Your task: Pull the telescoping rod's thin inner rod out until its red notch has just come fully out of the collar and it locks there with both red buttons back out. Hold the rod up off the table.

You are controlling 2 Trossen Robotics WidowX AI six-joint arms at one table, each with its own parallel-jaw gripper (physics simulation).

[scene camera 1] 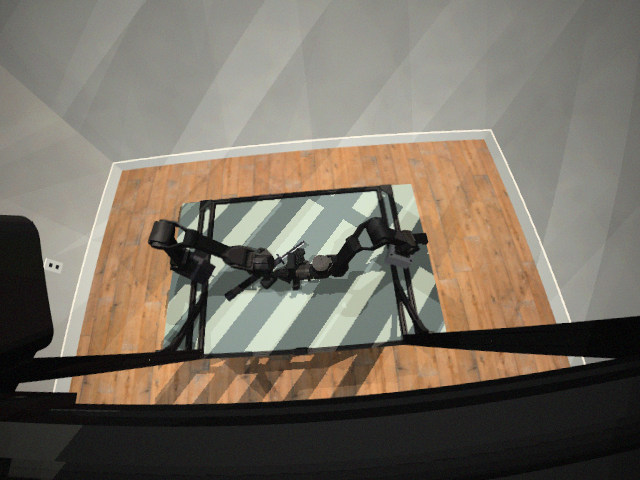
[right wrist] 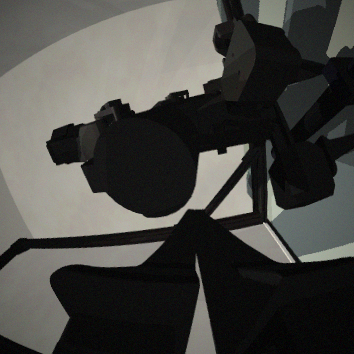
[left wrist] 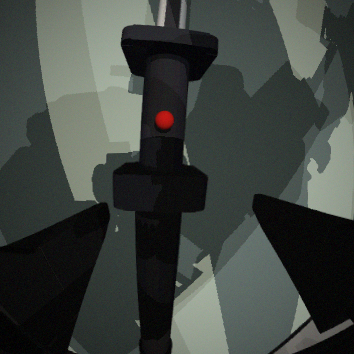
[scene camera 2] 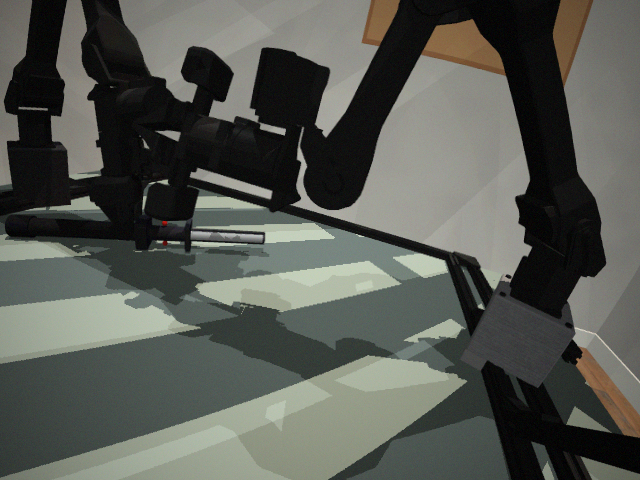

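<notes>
The telescoping rod (scene camera 1: 241,289) (scene camera 2: 67,227) (left wrist: 159,250) lies along the table with its thick black handle towards the left in scene camera 2. The pale inner rod (scene camera 2: 227,236) (left wrist: 172,15) sticks out past the flange (scene camera 2: 188,235) (left wrist: 170,42). A red button (scene camera 2: 164,223) (left wrist: 164,120) stands out between the flange and a thick block (scene camera 2: 143,233) (left wrist: 160,190); a second shows below it in scene camera 2. No red notch can be made out. My left gripper (left wrist: 182,205) is open, fingertips either side of the rod, apart from it. My right gripper (right wrist: 193,215) is shut and empty.
The two wrists are close together above the rod; the left arm's wrist (right wrist: 250,65) fills much of the right wrist view. A dark frame (scene camera 1: 294,195) (scene camera 2: 361,229) borders the table (scene camera 1: 310,330) (scene camera 2: 155,413). The right arm's grey base plate (scene camera 2: 516,335) is at its right side.
</notes>
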